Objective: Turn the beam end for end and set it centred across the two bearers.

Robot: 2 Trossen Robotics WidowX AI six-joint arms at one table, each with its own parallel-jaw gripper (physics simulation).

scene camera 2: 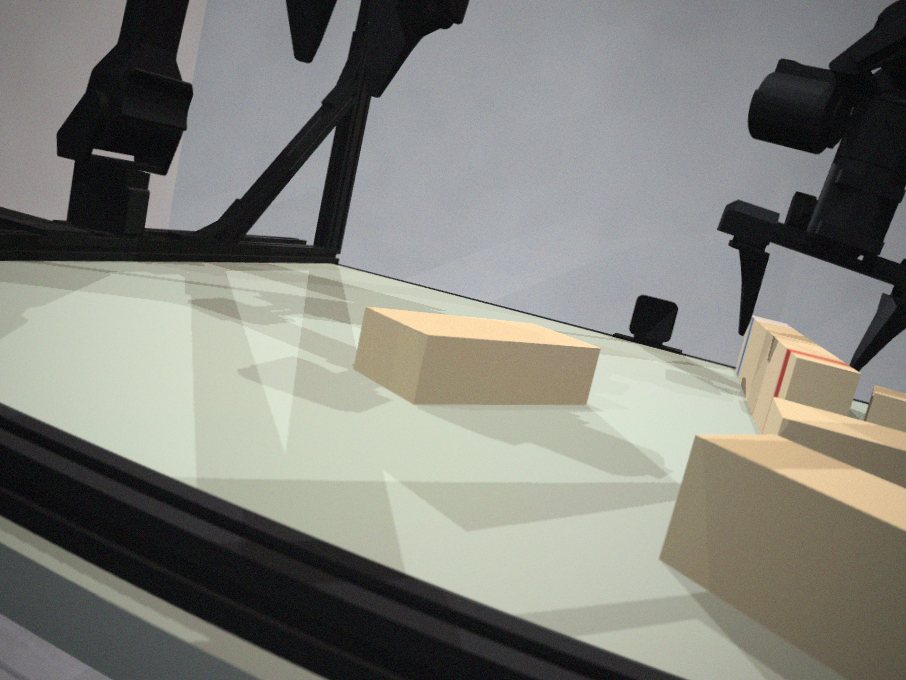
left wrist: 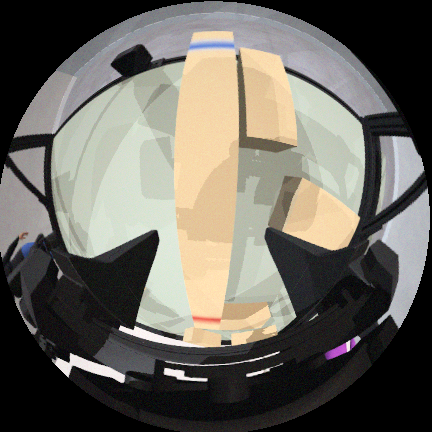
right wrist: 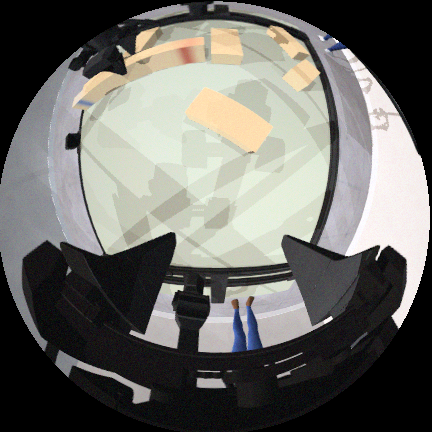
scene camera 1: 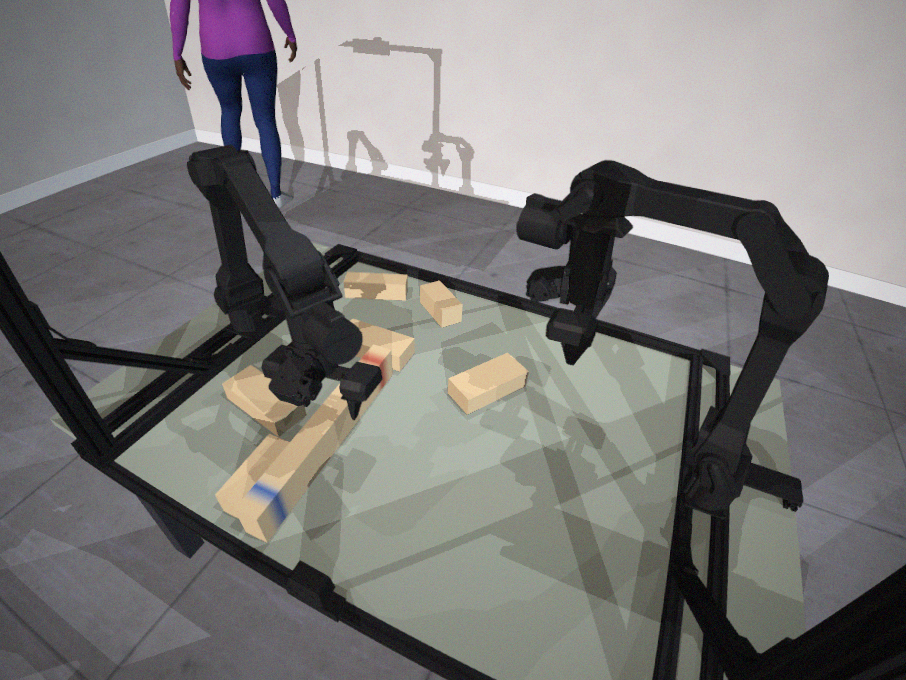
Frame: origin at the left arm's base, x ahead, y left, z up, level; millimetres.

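Seen in the pictures: left gripper, fingertip midpoint: [left wrist: 212, 234] [scene camera 1: 330, 411]; right gripper, fingertip midpoint: [scene camera 2: 340, 80] [right wrist: 231, 239] [scene camera 1: 577, 346]; left arm's base, origin of the base link: [scene camera 1: 247, 325]; right arm's base, origin of the base link: [scene camera 2: 103, 232] [left wrist: 56, 237] [right wrist: 194, 279] [scene camera 1: 705, 495].
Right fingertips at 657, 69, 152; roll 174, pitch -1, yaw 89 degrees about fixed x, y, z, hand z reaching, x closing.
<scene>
Offsets run from my right fingertips to a thing's top centre, as dx, dy, dz.
The long wooden beam @(-329, -226, -108) [scene camera 1: 311, 446] [left wrist: 207, 150] [right wrist: 167, 55] lies at the left of the table in scene camera 1, its blue-banded end toward the front and its red-banded end toward the back. My left gripper [scene camera 1: 325, 406] [scene camera 2: 799, 349] [left wrist: 212, 234] is open and empty over the beam, nearer the red end, its fingers on either side of it. My right gripper [scene camera 1: 557, 327] [scene camera 2: 340, 76] [right wrist: 231, 239] is open and empty, high at the right of scene camera 1. Several plain blocks lie about; I cannot tell which are the bearers.
One block @(-373, -344, -127) [scene camera 1: 245, 468] [left wrist: 267, 100] lies alongside the blue end, an angled block @(-478, -215, -133) [scene camera 1: 259, 398] [left wrist: 322, 215] nearby. Another block @(-384, +7, -133) [scene camera 1: 398, 340] [right wrist: 226, 45] lies by the red end. A separate block @(-140, +11, -133) [scene camera 1: 488, 380] [scene camera 2: 475, 365] [right wrist: 227, 120] lies mid-table. Two blocks @(-494, +185, -127) [scene camera 1: 375, 285] @(-329, +192, -124) [scene camera 1: 440, 303] lie at the back.
</scene>
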